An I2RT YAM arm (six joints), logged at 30 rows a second.
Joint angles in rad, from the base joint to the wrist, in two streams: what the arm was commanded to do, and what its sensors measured. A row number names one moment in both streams.
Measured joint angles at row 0: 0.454, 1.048, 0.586, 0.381, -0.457, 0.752
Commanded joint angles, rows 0 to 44: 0.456, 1.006, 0.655, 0.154, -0.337, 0.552; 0.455, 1.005, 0.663, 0.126, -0.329, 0.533; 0.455, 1.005, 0.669, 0.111, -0.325, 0.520; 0.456, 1.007, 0.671, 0.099, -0.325, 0.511; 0.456, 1.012, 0.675, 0.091, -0.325, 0.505; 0.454, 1.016, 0.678, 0.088, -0.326, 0.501; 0.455, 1.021, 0.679, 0.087, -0.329, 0.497; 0.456, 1.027, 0.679, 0.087, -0.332, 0.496; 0.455, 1.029, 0.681, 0.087, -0.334, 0.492; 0.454, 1.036, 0.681, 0.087, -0.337, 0.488; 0.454, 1.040, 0.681, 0.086, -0.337, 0.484; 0.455, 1.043, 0.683, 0.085, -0.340, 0.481; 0.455, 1.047, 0.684, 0.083, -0.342, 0.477; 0.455, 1.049, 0.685, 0.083, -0.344, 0.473; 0.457, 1.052, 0.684, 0.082, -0.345, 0.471; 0.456, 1.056, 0.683, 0.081, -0.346, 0.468; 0.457, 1.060, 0.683, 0.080, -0.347, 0.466; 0.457, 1.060, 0.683, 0.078, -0.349, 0.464; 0.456, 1.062, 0.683, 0.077, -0.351, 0.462; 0.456, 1.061, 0.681, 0.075, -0.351, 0.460; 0.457, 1.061, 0.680, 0.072, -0.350, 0.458; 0.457, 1.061, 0.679, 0.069, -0.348, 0.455; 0.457, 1.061, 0.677, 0.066, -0.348, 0.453; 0.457, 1.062, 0.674, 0.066, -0.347, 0.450; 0.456, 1.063, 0.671, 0.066, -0.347, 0.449; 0.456, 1.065, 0.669, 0.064, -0.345, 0.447; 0.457, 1.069, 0.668, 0.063, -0.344, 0.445; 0.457, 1.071, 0.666, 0.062, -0.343, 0.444; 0.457, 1.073, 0.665, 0.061, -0.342, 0.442; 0.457, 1.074, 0.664, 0.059, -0.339, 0.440; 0.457, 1.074, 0.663, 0.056, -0.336, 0.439; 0.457, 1.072, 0.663, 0.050, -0.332, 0.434; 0.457, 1.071, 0.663, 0.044, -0.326, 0.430; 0.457, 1.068, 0.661, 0.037, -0.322, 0.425; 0.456, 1.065, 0.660, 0.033, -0.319, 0.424; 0.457, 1.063, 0.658, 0.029, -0.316, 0.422; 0.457, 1.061, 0.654, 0.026, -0.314, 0.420; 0.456, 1.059, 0.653, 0.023, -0.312, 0.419; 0.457, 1.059, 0.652, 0.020, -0.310, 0.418; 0.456, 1.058, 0.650, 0.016, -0.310, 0.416; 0.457, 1.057, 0.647, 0.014, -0.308, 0.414; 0.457, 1.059, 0.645, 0.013, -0.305, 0.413; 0.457, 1.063, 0.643, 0.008, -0.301, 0.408; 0.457, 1.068, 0.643, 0.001, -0.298, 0.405; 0.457, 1.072, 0.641, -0.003, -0.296, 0.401
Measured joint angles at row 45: 0.454, 1.077, 0.636, -0.002, -0.316, 0.429
